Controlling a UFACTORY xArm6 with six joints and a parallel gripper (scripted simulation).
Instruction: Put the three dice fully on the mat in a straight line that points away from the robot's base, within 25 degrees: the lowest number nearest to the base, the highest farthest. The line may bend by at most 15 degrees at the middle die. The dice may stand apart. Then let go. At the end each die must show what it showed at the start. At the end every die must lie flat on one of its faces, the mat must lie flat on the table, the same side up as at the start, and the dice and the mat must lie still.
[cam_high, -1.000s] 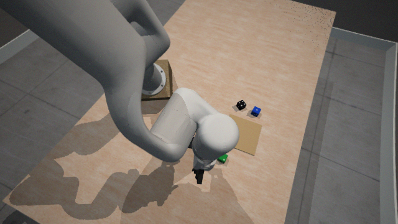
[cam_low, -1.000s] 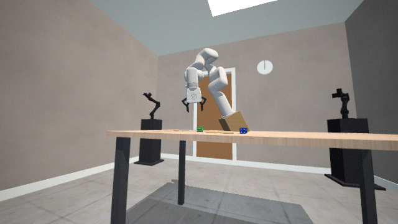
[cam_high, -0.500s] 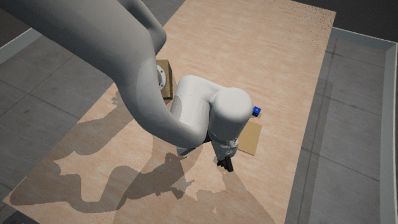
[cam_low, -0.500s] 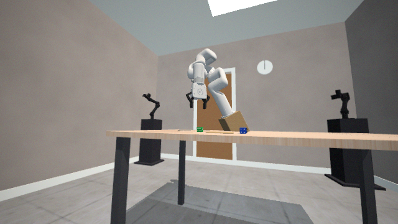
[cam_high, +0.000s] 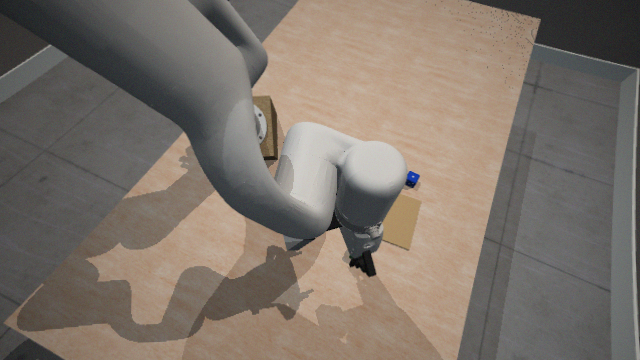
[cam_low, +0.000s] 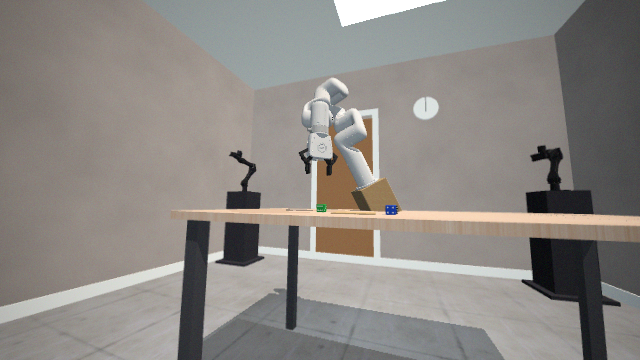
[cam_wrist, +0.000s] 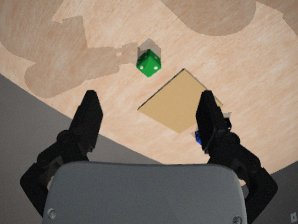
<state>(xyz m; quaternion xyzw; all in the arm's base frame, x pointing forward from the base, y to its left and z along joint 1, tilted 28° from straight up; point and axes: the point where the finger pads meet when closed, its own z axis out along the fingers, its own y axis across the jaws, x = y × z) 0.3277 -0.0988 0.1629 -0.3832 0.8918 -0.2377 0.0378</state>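
Right now the green die is 30 mm ahead of my hand, 20 mm to the left of it and 140 mm below it. Round my hand: tan mat 70 mm ahead, 150 mm to the left, 160 mm below; black die 20 mm ahead, 280 mm to the left, 140 mm below; blue die 90 mm ahead, 270 mm to the left, 140 mm below.
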